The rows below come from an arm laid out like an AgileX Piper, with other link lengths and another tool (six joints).
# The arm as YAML. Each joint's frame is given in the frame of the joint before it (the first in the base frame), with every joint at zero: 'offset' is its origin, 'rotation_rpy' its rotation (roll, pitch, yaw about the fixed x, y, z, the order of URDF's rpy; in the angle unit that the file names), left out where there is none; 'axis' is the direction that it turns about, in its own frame. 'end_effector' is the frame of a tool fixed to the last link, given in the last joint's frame.
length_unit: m
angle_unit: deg
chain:
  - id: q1
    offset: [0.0, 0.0, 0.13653]
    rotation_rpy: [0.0, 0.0, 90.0]
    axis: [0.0, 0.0, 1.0]
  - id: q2
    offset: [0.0, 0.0, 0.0]
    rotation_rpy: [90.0, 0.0, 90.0]
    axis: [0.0, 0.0, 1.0]
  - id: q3
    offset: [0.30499, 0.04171, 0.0]
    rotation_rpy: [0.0, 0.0, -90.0]
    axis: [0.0, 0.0, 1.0]
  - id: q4
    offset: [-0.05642, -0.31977, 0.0]
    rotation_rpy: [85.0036, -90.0, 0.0]
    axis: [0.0, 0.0, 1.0]
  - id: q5
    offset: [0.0, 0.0, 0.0]
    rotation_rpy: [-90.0, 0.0, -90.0]
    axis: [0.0, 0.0, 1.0]
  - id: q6
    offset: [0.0, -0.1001, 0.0]
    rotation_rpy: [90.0, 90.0, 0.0]
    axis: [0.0, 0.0, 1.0]
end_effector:
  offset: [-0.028, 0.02, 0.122]
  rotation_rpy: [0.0, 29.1, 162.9]
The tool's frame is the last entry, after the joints.
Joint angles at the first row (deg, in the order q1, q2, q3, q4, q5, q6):
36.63 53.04 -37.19 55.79 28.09 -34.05
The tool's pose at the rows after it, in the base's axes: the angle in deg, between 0 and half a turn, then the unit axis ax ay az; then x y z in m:
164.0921 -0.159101 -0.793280 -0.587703 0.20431 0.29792 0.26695
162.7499 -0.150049 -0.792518 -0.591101 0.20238 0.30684 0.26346
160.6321 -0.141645 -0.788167 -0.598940 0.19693 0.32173 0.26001
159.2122 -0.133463 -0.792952 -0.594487 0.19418 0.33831 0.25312
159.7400 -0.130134 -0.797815 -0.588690 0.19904 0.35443 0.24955
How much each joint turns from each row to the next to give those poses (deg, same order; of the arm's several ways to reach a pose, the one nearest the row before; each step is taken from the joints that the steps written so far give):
0.00 1.40 0.00 0.41 0.00 -0.11
0.79 1.71 0.00 4.41 -0.18 -4.28
2.10 2.25 0.00 5.92 -0.88 -4.63
2.64 3.23 -1.10 2.49 -1.34 -2.38
2.58 3.32 -2.06 0.12 -2.86 -0.36

